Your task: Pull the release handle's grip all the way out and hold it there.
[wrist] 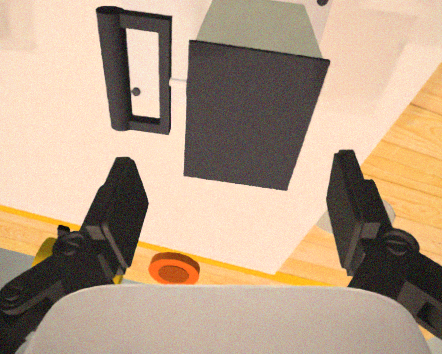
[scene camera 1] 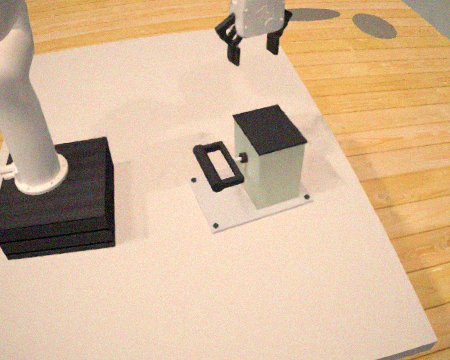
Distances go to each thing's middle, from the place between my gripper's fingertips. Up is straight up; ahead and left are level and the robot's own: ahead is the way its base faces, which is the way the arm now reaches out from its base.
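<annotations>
My gripper 30 cm above the base plate (scene camera 1: pixel 232 207), 6 cm left of it, 2 cm past it.
</annotations>
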